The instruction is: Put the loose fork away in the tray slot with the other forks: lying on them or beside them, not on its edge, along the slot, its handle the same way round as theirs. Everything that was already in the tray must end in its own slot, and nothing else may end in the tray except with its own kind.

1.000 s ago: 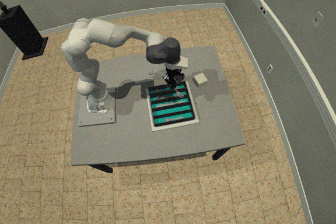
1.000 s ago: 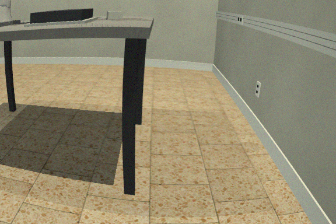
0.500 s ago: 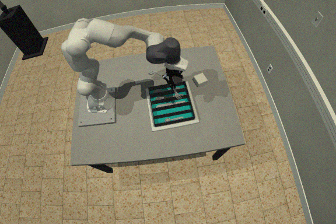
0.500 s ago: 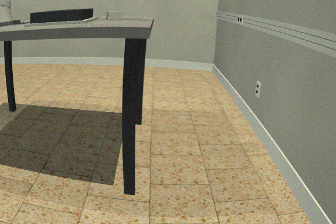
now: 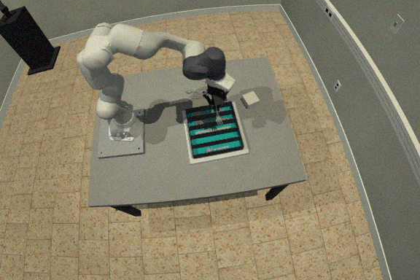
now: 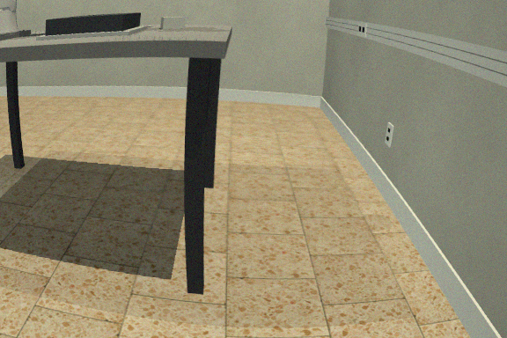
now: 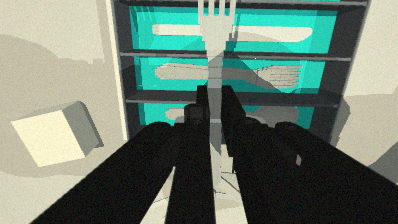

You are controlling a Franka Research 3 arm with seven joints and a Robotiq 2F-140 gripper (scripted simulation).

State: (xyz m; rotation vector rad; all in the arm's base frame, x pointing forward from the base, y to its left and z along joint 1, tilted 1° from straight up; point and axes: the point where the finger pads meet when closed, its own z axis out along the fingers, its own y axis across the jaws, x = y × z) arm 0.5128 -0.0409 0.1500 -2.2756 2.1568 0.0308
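Now: the knife 6 cm to the right of my hand and 16 cm below it. The rest, counted from my hand: white box: 23 cm ahead, 11 cm to the left, 15 cm below.
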